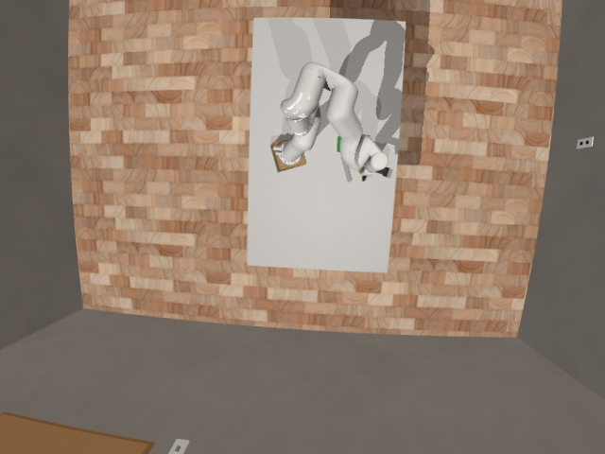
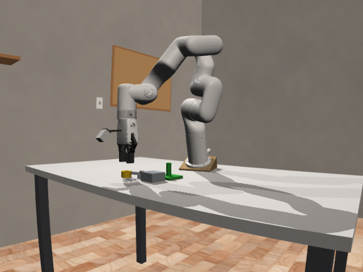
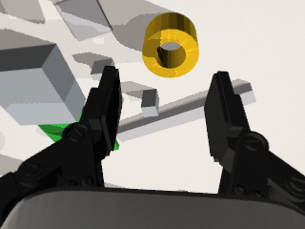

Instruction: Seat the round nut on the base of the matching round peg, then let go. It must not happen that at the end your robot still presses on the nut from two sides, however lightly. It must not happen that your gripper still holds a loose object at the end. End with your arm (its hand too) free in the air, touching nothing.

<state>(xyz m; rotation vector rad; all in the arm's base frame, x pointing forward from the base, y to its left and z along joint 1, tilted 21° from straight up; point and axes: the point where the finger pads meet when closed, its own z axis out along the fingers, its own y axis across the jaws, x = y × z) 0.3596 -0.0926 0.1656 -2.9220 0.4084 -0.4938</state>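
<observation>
The grey square block lies 120 mm to the left of my hand, 60 mm below it and 20 mm behind it. Also, from my hand: thin grey handle (90 mm behind, 70 mm below, 10 mm to the left).
</observation>
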